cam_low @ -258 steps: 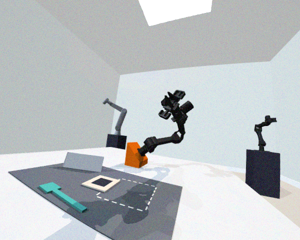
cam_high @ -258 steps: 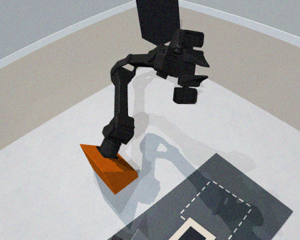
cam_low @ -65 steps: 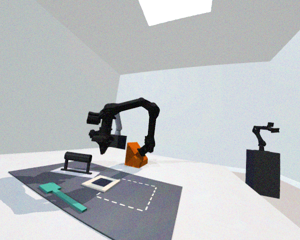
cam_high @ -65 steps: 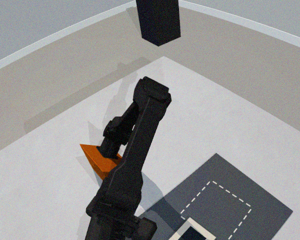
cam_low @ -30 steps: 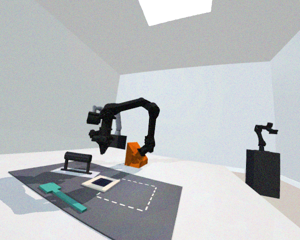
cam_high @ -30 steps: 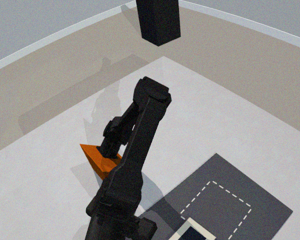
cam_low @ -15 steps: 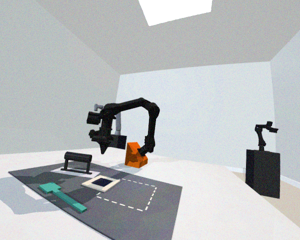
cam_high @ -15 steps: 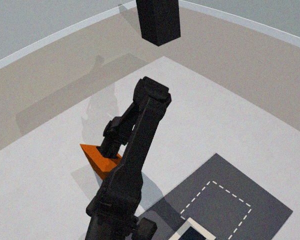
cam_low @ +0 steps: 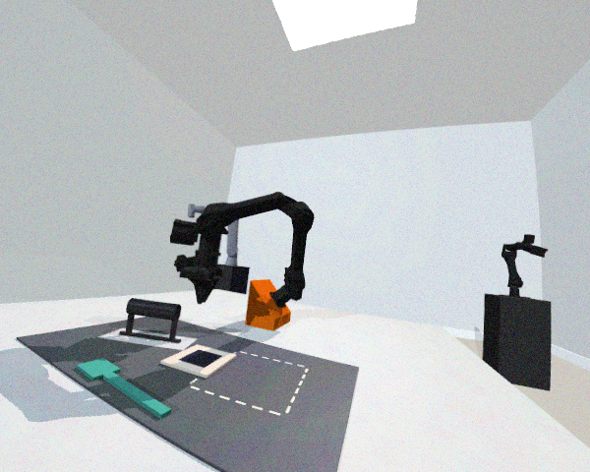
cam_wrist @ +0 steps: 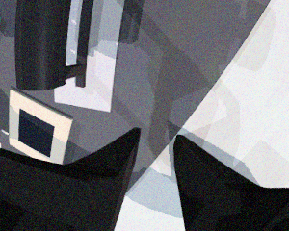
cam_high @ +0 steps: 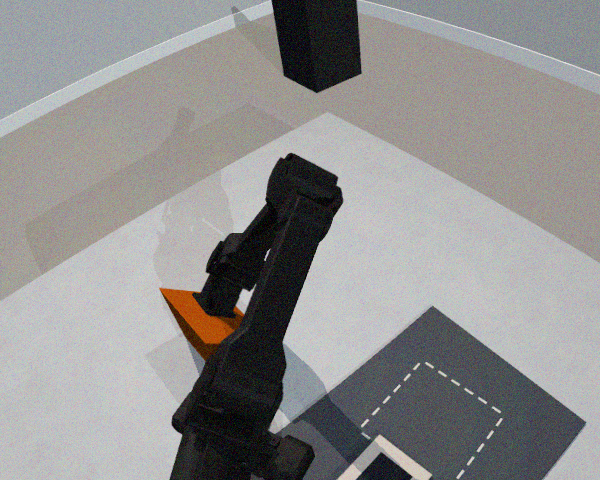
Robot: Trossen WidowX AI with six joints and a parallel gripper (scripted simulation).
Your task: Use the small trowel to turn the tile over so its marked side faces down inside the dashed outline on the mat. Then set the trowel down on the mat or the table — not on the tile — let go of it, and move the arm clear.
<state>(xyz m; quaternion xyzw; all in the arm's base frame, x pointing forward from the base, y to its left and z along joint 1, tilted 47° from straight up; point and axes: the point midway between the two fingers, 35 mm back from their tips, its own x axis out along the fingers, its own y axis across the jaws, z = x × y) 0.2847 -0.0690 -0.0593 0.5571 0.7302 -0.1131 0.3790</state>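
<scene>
Right now the grey trowel is 120 mm ahead of my gripper tip, 50 mm to the right of it and 40 mm below it. From my gripper tip the other things lie so: teal trowel 260 mm ahead, 100 mm to the left, 80 mm below; then cream tile 140 mm to the left, 120 mm ahead, 80 mm below; then dark mat 120 mm ahead, 110 mm to the left, 100 mm below.
</scene>
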